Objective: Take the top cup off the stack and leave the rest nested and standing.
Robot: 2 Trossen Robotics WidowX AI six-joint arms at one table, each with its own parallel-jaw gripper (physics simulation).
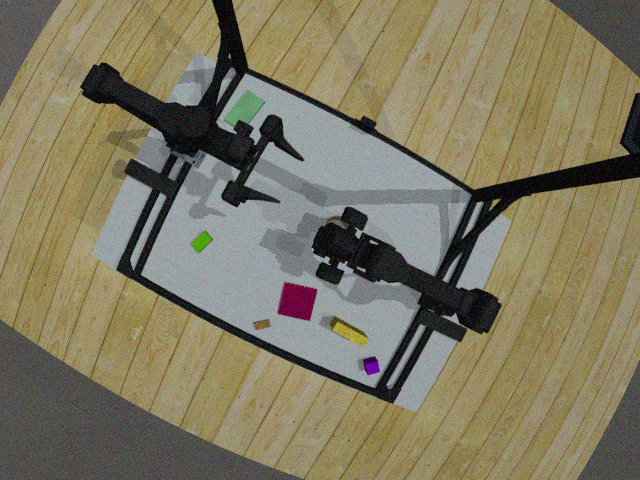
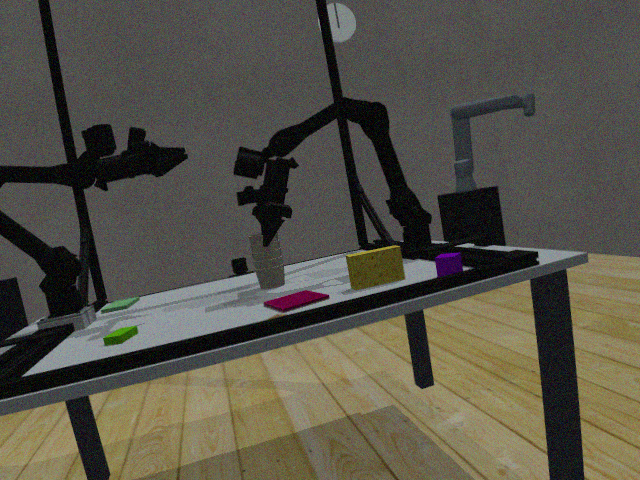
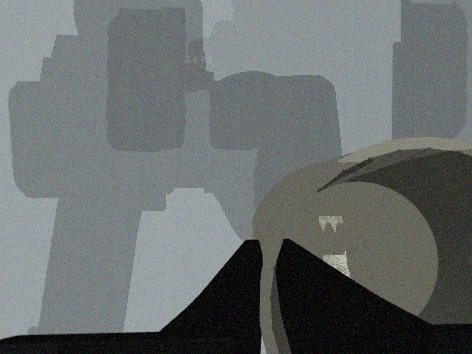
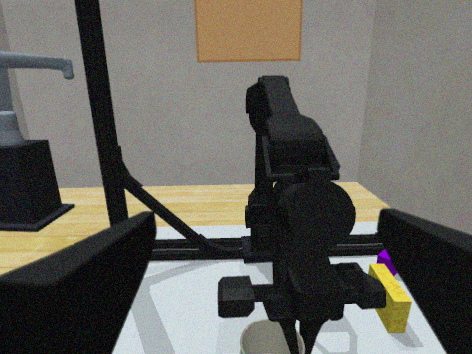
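A stack of nested grey-beige cups stands upright on the white table, near its middle. My left gripper points straight down onto the stack. Its fingers are shut on the rim wall of the top cup, one finger inside and one outside. The top cup sits nested in the stack. My right gripper is open and empty, held high at the table's left side, far from the cups.
A magenta tile, a yellow block, a purple cube and a small brown piece lie toward the front. A green block and a light green tile lie left.
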